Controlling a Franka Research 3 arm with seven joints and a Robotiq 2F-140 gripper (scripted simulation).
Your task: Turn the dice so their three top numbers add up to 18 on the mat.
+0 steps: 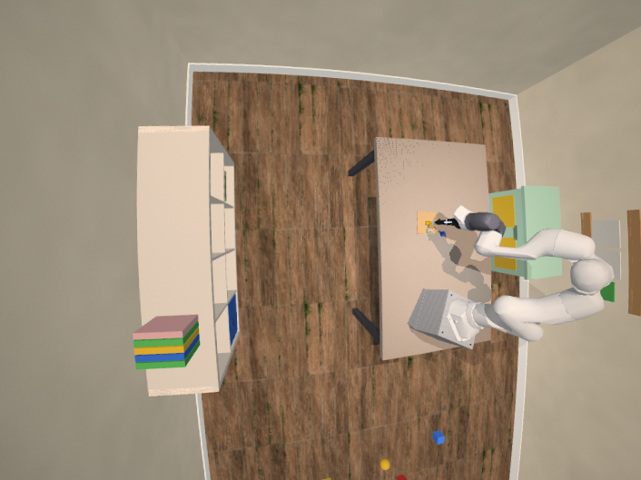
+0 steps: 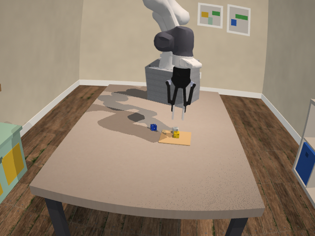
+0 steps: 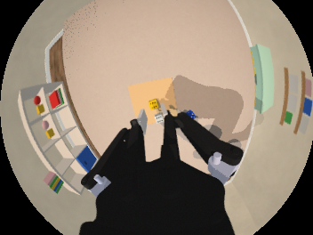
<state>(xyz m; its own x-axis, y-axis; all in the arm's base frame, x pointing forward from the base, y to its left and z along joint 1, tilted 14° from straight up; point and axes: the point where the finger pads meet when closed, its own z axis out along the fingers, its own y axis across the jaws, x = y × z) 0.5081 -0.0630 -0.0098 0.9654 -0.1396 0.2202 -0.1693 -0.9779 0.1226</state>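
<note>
Right now my hand is 90 mm past the blue die, 90 mm to the left of it and 110 mm above it. Also, from my hand: white die 50 mm behind, 10 mm to the left, 110 mm below; yellow die 110 mm below; mat 120 mm below.
</note>
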